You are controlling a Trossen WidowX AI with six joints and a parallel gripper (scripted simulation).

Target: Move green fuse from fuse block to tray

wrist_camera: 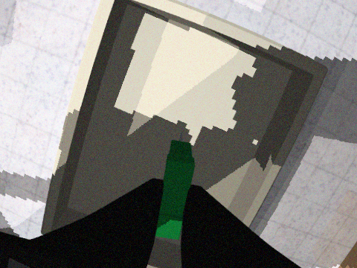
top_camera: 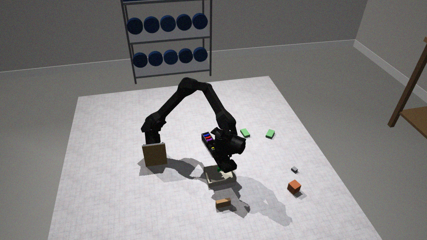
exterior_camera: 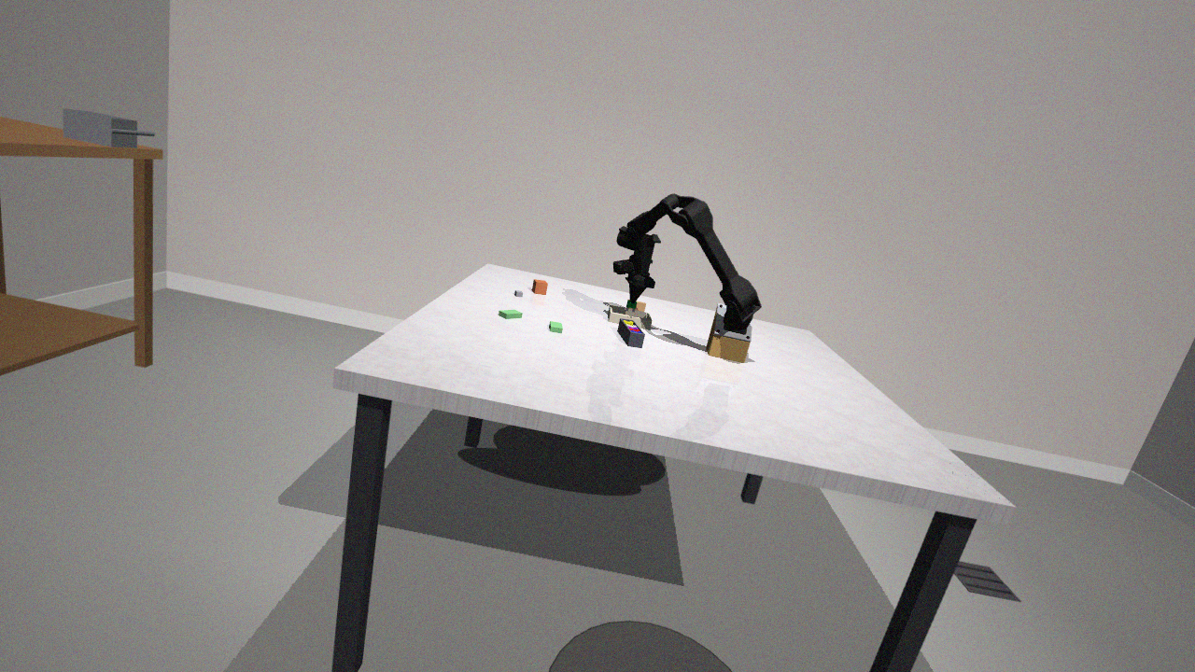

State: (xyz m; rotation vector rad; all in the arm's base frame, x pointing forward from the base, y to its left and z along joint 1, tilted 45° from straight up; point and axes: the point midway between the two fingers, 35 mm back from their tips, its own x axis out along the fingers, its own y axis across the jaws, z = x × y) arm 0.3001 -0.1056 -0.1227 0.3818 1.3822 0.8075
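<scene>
Right now my gripper tip is 1 cm above the green fuse. Round my gripper tip: tan block 2 cm behind, 16 cm to the right, 4 cm below; then yellow fuse 16 cm to the left, 4 cm below; then beige tray 6 cm below.
</scene>
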